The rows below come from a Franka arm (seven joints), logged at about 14 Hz.
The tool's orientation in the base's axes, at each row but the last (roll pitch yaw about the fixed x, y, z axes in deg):
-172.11 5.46 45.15
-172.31 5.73 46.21
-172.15 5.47 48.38
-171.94 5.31 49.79
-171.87 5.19 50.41
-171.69 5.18 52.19
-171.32 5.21 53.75
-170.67 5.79 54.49
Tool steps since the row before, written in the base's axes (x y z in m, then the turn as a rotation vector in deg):
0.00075 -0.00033 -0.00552 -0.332 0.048 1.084
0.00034 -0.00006 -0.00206 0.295 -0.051 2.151
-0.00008 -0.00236 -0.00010 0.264 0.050 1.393
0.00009 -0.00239 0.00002 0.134 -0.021 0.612
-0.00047 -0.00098 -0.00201 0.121 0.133 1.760
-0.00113 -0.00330 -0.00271 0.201 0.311 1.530
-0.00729 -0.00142 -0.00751 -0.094 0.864 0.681
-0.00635 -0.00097 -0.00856 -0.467 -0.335 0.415
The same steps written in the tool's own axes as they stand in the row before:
0.00082 0.00151 0.00531 -0.302 -0.412 -1.013
0.00040 0.00056 0.00197 -0.048 -0.043 -2.171
-0.00180 0.00153 0.00006 0.079 -0.030 -1.416
-0.00176 0.00162 -0.00008 0.014 0.028 -0.626
-0.00087 0.00056 0.00204 0.020 -0.242 -1.752
-0.00304 0.00155 0.00280 0.229 -0.257 -1.536
-0.00475 -0.00378 0.00864 0.577 -0.691 -0.639
-0.00359 -0.00309 0.00960 -0.583 -0.241 -0.323

